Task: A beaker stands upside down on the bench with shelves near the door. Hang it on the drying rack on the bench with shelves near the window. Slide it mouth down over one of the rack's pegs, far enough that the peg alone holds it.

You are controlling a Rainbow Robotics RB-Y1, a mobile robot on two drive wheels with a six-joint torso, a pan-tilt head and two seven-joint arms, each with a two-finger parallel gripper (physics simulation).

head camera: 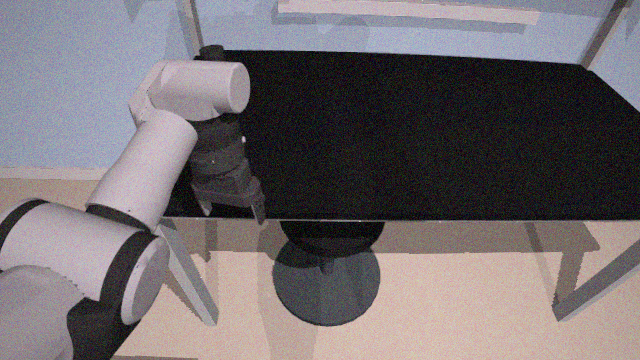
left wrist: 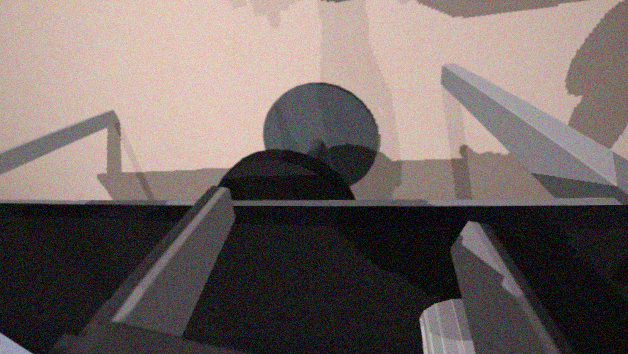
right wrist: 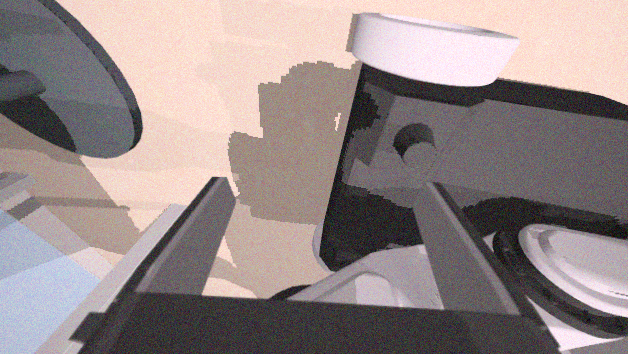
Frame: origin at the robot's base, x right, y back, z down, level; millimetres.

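Where they show: left gripper, fingertip midpoint: (head camera: 234, 216) (left wrist: 342, 219); right gripper, fingertip midpoint: (right wrist: 322, 191).
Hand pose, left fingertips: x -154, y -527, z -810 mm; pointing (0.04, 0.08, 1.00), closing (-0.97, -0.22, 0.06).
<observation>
After its pixels a point has its place.
The clear beaker (left wrist: 446, 327) {x -217, y -658, z -784 mm} shows in part at the bottom right of the left wrist view, on the black bench (head camera: 425, 140) {x 284, y -820, z -763 mm} (left wrist: 300, 280) {x -100, y -643, z -763 mm}. The right-hand finger in that view hides part of it. The beaker does not show in the head view, where the left arm covers the bench's left side. My left gripper (head camera: 234, 218) {x -154, y -527, z -810 mm} (left wrist: 342, 219) {x -154, y -527, z -810 mm} is open and empty, above the bench's near edge. The beaker is off to one side, by the base of that finger. My right gripper (right wrist: 322, 191) {x 224, y -104, z -384 mm} is open and empty, away from the bench top. The drying rack does not show.
A dark stool (head camera: 327, 287) {x 57, y -764, z -31 mm} (left wrist: 300, 117) {x 106, y -727, z -31 mm} (right wrist: 95, 100) {x 37, y -698, z -31 mm} stands at the bench's near edge, its seat partly under the top. Grey bench legs (head camera: 192, 280) {x -376, y -619, z -363 mm} (left wrist: 525, 120) {x -377, y -607, z -511 mm} stand on both sides. The robot's own base (right wrist: 525, 145) {x 176, y 164, z -170 mm} lies below the right gripper.
</observation>
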